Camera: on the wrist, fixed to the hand. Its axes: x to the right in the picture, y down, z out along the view.
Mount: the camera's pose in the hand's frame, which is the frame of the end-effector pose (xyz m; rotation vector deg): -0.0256 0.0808 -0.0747 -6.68 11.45 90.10
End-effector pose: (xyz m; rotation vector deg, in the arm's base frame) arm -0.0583 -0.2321 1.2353 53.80 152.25 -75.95
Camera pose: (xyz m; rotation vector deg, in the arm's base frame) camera 0.0226 -0.1533 1.2321 132.81 63.71 -33.84
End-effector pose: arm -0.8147 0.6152 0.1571 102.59 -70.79 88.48
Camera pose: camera -0.9216 0.6450 0.1359 -12.51 128.52 -97.46
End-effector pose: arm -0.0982 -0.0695 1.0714 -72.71 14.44 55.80
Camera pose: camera -0.1470 -0.1493 1.0080 -65.22 86.06 123.95
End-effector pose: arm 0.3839 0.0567 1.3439 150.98 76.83 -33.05
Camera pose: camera 0.4556 0.0103 1.4179 151.52 -46.70 2.15
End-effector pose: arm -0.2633 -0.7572 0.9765 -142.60 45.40 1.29
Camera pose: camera -0.3387 -0.8357 1.0068 -76.40 148.36 20.87
